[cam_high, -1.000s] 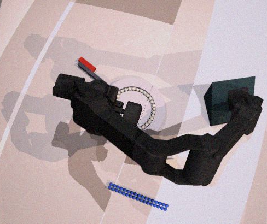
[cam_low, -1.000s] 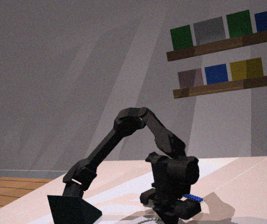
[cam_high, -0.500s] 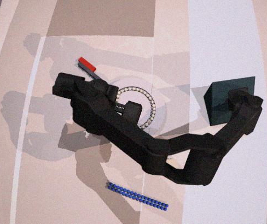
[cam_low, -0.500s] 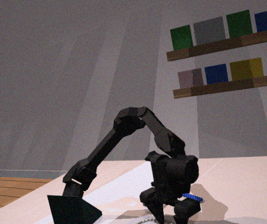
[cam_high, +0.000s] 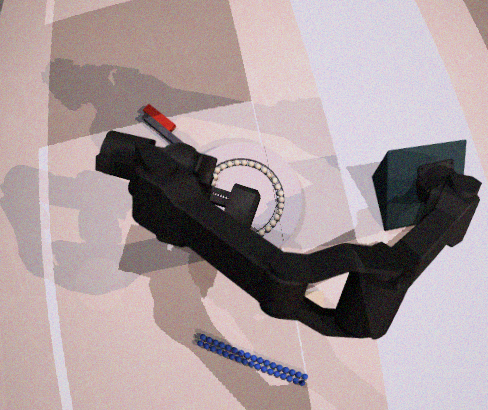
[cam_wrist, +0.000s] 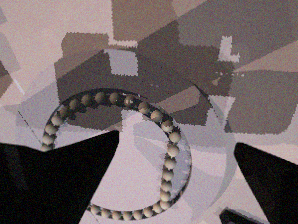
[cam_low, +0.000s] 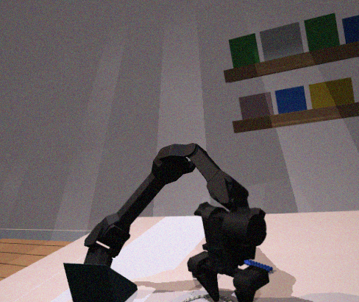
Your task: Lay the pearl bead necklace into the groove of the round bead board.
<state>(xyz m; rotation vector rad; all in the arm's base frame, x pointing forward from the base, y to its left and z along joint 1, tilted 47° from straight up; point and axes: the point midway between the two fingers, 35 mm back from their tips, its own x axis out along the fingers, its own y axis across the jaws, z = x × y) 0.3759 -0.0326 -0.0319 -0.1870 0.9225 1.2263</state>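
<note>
The round bead board lies 60 mm behind my gripper tip and 10 mm below it. Round my gripper tip: small beige cube 140 mm behind, 180 mm to the left; then grey block 50 mm ahead, 170 mm to the right, 20 mm below.
</note>
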